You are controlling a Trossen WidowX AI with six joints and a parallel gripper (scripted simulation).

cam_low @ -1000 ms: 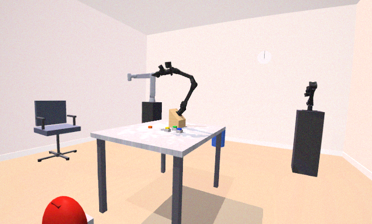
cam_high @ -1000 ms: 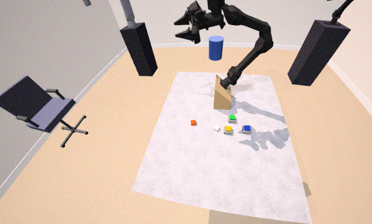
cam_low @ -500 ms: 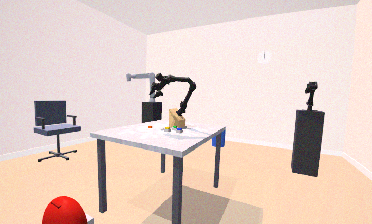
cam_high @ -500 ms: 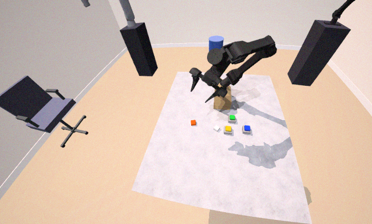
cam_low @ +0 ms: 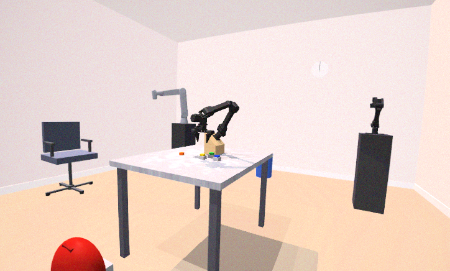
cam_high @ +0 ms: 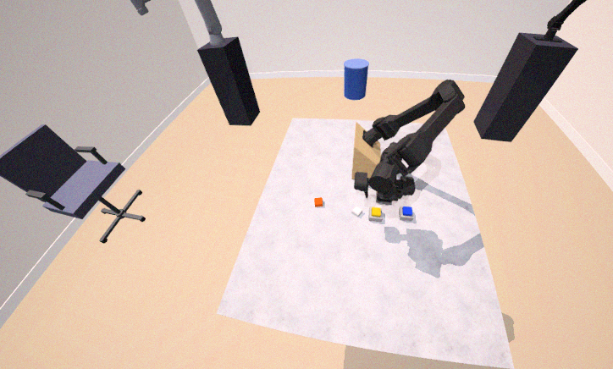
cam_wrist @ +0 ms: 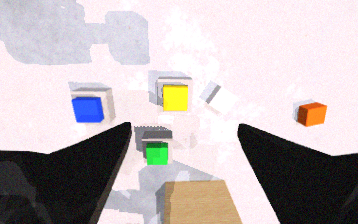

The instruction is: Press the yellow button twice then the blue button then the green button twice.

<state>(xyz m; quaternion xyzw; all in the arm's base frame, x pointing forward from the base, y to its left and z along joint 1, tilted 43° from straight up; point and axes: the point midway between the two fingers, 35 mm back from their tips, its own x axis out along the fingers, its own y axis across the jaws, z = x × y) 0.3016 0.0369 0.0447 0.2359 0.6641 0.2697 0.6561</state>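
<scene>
My gripper tip is 100 mm above the yellow button. From my gripper tip the other things lie so: blue button 120 mm to the left, 100 mm below, 30 mm behind; then white block 120 mm below, 70 mm to the right, 10 mm behind.
</scene>
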